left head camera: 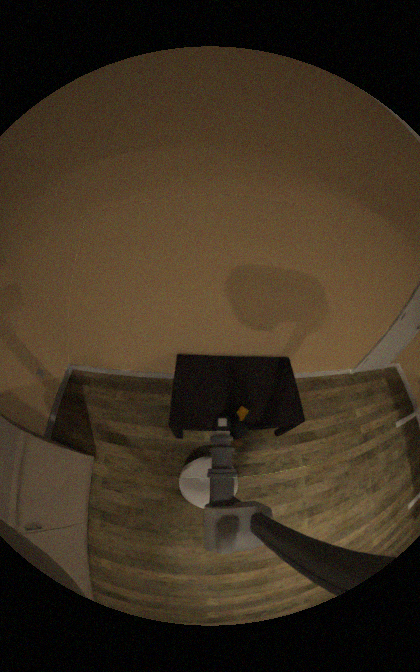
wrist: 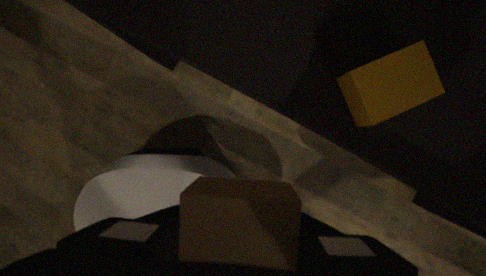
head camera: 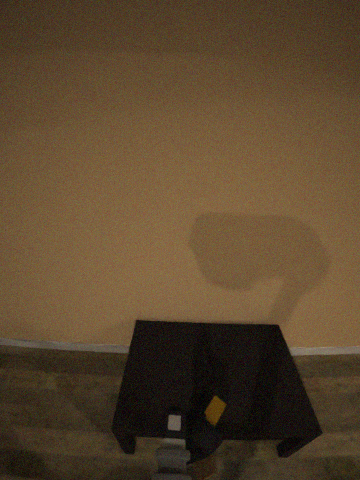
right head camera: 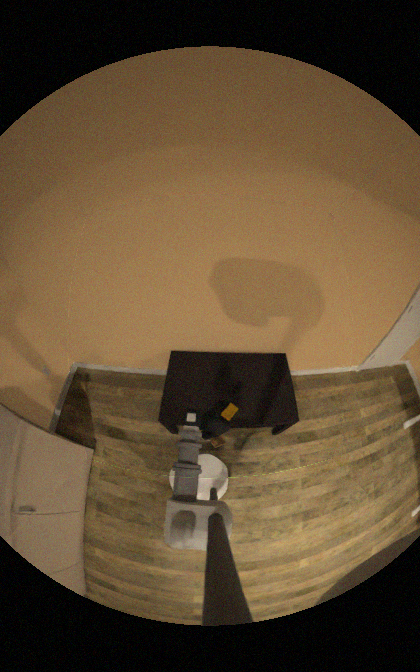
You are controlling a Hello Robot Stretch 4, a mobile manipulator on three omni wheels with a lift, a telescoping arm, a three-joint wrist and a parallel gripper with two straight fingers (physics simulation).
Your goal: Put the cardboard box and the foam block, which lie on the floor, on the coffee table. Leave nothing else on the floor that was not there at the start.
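Places are measured from the robot's base along level axes (x back, y down, z right), in metres.
Pixels of known places: gripper, fingertip midpoint: (wrist: 240, 224); robot's base at its link origin: (left head camera: 207, 480).
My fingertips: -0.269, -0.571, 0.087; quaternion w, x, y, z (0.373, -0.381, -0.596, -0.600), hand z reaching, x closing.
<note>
Ahead of a thing's pixels: the offset from my fingertips to its middle, as dx, dy, dz. Level surfaces: height alone.
The cardboard box @(+0.017, -0.012, +0.008) (wrist: 240, 227) (right head camera: 217, 442) (head camera: 203, 468) is brown and sits between the fingers at the bottom middle of the wrist view. My gripper (wrist: 240, 224) (head camera: 204, 442) is shut on it, at the near edge of the dark coffee table @(dy +0.149) (head camera: 160, 360) (left head camera: 200, 380) (right head camera: 192, 375) in the head views. In the wrist view, the tabletop edge runs diagonally, with floor showing beside the box. The foam block @(-0.172, +0.126, +0.084) (head camera: 215, 410) (left head camera: 242, 413) (right head camera: 229, 412) (wrist: 400, 85) is orange-yellow and lies on the tabletop near that edge, right of the gripper in the head view. The gripper hides part of the edge.
My white round base (left head camera: 192, 482) (right head camera: 216, 475) (wrist: 135, 190) is under the arm, near the table. A pale cabinet (left head camera: 55, 495) (right head camera: 50, 490) stands at the left. An orange wall (head camera: 100, 225) rises behind the table, with a shadow on it.
</note>
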